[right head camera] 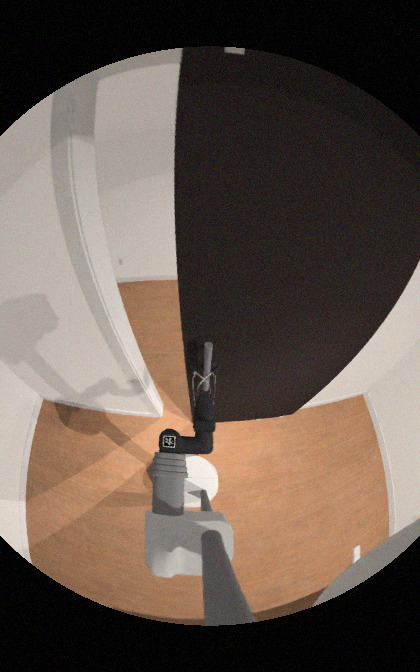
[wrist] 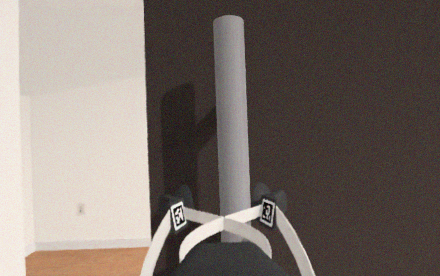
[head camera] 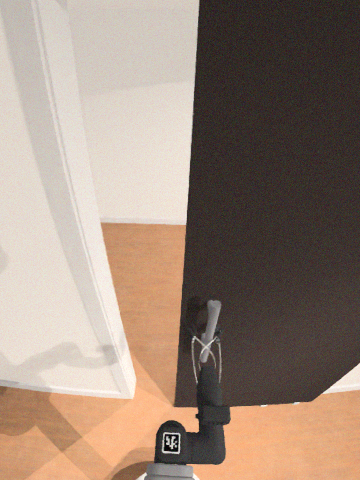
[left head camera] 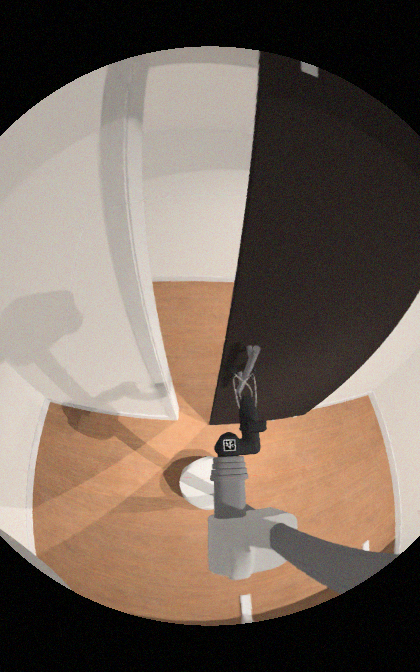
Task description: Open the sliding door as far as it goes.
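Seen in the pictures: gripper, fingertip midpoint: (head camera: 204,324) (left head camera: 241,364); robot's base, origin of the base link: (right head camera: 189,479) (left head camera: 208,481).
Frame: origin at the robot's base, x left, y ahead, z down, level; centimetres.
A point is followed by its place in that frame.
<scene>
The dark sliding door (head camera: 280,175) {z -141.9, x -18.9, y 50.1 cm} (left head camera: 325,200) {z -154.8, x -18.9, y 50.1 cm} (right head camera: 290,200) {z -151.4, x -25.7, y 50.4 cm} (wrist: 350,125) {z -101.5, x -22.8, y 50.3 cm} stands partly open. A gap shows between its left edge and the white door frame (head camera: 90,225) {z -122.8, x 26.0, y 59.0 cm} (left head camera: 141,250) {z -134.1, x 26.0, y 59.7 cm} (right head camera: 100,250) {z -134.6, x 26.0, y 61.4 cm} (wrist: 9,125) {z -104.2, x 26.1, y 64.2 cm}. A grey upright bar handle (head camera: 213,312) {z -108.3, x -9.1, y 43.0 cm} (left head camera: 253,354) {z -108.4, x -9.1, y 43.0 cm} (right head camera: 208,352) {z -107.9, x -9.9, y 42.9 cm} (wrist: 231,100) {z -103.5, x -9.7, y 42.9 cm} is on the door near that left edge. My gripper (head camera: 205,334) (left head camera: 244,374) (right head camera: 205,371) (wrist: 222,199) {z -94.6, x -8.7, y 48.4 cm} is partly open at the lower part of the handle. In the wrist view the handle runs between the two fingertips, with dark door showing on both sides of it, more on the left. The handle's lower end is hidden behind the gripper.
Through the gap show a wood floor (head camera: 142,280) {z 2.8, x 38.0, y 160.8 cm} and a white far wall (head camera: 140,150) {z -101.6, x 56.3, y 277.7 cm} with a small socket (wrist: 81,209) {z -36.9, x 132.4, y 274.7 cm}. A white wall (head camera: 30,250) {z -116.6, x 44.0, y 53.7 cm} stands left of the frame. Another wall (left head camera: 407,425) {z -36.4, x -205.4, y -1.1 cm} is at the right. My white base (left head camera: 192,482) {z -18.7, x 11.3, y 0.5 cm} is below the arm.
</scene>
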